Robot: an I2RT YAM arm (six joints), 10 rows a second.
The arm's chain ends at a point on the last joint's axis. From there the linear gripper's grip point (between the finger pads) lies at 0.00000 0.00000 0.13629 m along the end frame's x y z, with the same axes.
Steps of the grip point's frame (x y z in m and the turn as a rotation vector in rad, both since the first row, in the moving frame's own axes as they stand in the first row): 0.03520, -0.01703, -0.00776, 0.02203, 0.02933, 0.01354; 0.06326, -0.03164, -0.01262, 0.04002, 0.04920, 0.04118; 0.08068, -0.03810, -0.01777, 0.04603, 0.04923, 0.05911; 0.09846, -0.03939, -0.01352, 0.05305, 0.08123, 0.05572; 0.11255, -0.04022, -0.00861, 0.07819, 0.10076, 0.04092; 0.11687, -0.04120, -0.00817, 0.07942, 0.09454, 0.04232; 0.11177, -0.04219, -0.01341, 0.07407, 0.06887, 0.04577; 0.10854, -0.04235, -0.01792, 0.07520, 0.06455, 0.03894; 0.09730, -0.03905, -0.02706, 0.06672, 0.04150, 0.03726; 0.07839, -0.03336, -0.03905, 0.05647, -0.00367, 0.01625
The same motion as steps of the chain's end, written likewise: 0.03118, -0.01406, -0.00767, 0.02203, 0.02933, 0.01354; 0.05645, -0.02633, -0.01235, 0.04002, 0.04920, 0.04118; 0.07379, -0.03203, -0.01746, 0.04603, 0.04923, 0.05911; 0.08721, -0.03248, -0.01288, 0.05305, 0.08123, 0.05572; 0.09864, -0.02988, -0.00750, 0.07819, 0.10076, 0.04092; 0.10379, -0.03068, -0.00713, 0.07942, 0.09454, 0.04232; 0.10217, -0.03233, -0.01271, 0.07407, 0.06887, 0.04577; 0.09956, -0.03229, -0.01725, 0.07520, 0.06455, 0.03894; 0.09148, -0.03007, -0.02664, 0.06672, 0.04150, 0.03726; 0.07883, -0.02566, -0.03883, 0.05647, -0.00367, 0.01625
